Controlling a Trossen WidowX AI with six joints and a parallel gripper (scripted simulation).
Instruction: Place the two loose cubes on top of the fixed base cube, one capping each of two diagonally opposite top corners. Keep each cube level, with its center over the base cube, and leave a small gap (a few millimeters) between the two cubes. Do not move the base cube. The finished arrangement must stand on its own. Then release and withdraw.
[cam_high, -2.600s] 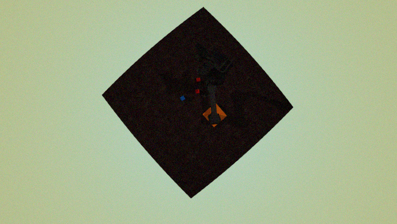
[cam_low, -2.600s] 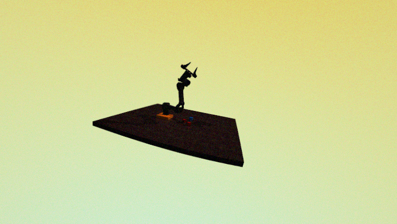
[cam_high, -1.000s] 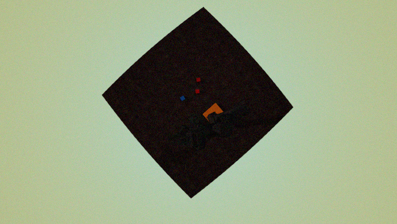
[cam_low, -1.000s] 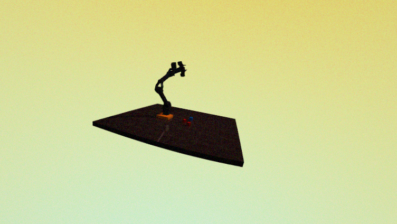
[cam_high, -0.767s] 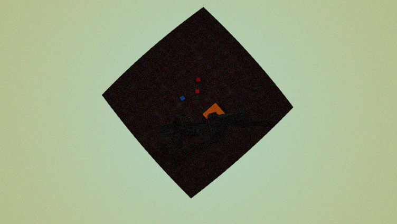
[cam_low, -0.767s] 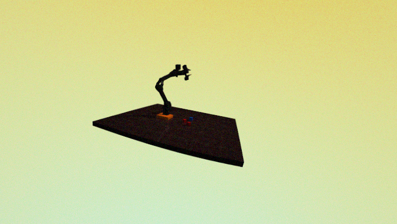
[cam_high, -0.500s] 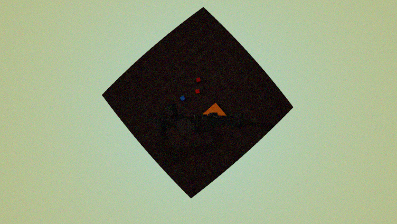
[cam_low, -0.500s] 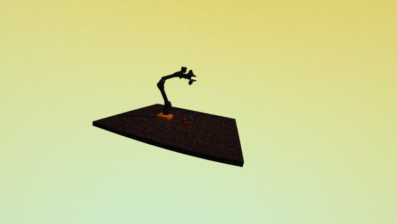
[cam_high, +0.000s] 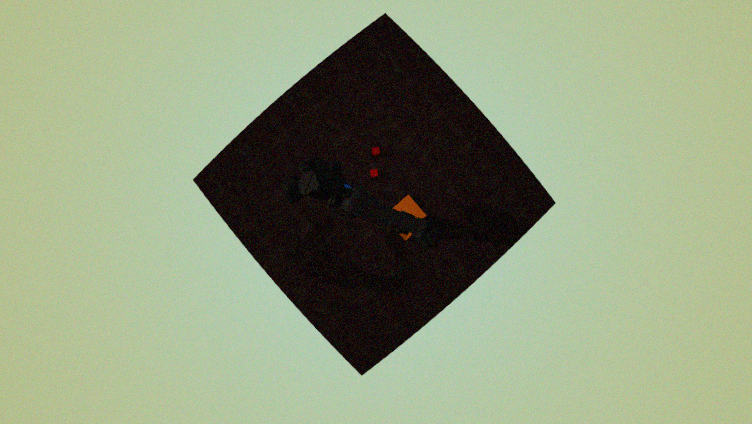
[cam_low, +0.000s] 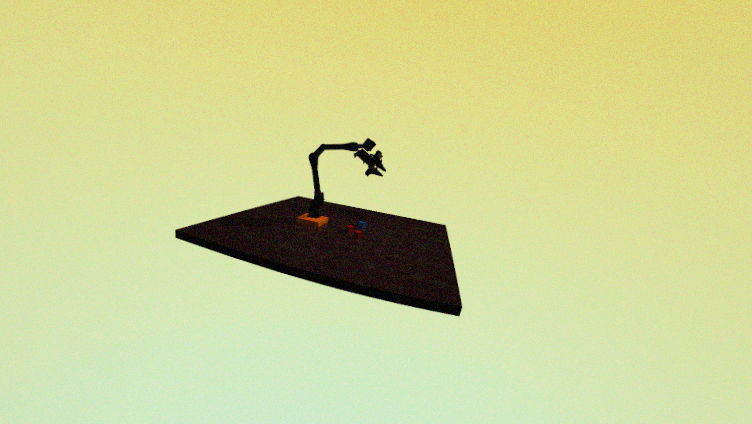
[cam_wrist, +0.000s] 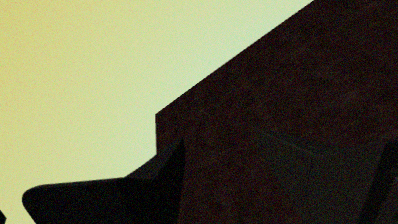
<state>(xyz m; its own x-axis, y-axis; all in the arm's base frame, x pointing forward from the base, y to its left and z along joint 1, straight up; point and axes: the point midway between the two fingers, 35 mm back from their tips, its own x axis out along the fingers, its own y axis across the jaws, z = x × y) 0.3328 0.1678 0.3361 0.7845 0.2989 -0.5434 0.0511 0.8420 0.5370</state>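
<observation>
Right now my gripper tip is 7 cm past the blue cube, 8 cm to the left of it and 33 cm above it.
</observation>
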